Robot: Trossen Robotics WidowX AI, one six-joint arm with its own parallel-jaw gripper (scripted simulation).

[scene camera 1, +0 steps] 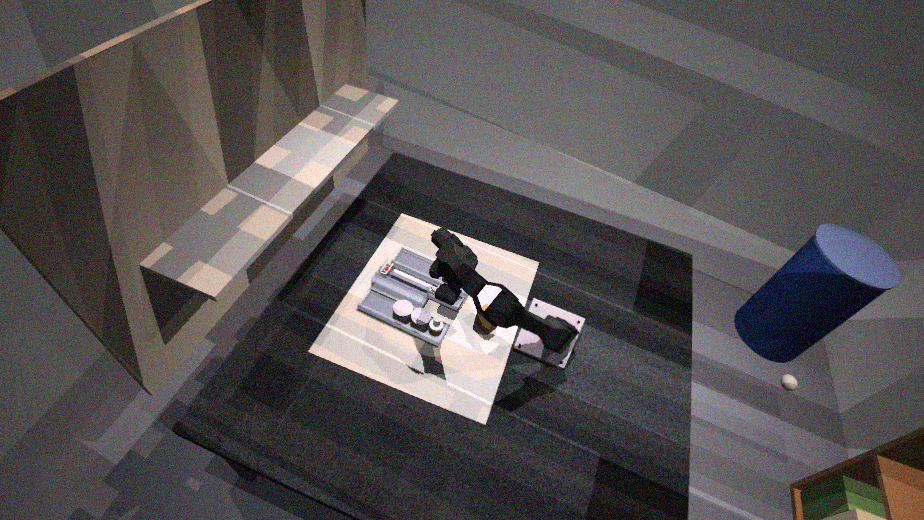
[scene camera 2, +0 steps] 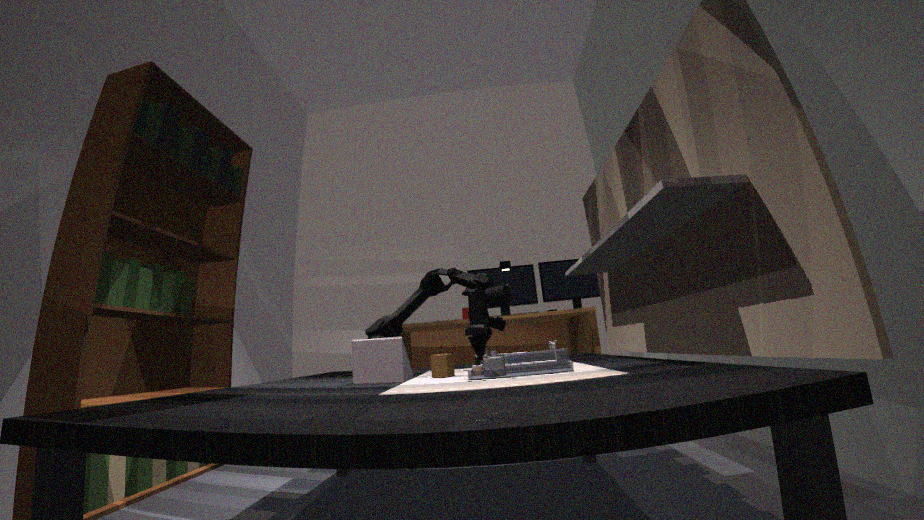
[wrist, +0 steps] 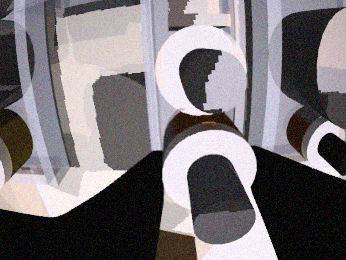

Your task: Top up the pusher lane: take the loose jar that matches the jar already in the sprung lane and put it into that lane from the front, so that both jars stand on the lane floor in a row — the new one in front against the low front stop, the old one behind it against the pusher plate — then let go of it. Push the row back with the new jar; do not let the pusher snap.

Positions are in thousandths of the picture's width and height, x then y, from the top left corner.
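Observation:
A long shelf (scene camera 1: 225,491) is part of the scene, and scene camera 2 shows the shelf (scene camera 2: 727,391) as well. The gripper (scene camera 2: 521,691) is visible too, with scene camera 1 giving another sight of the gripper (scene camera 1: 492,566) and the wrist view also showing it (wrist: 594,610).

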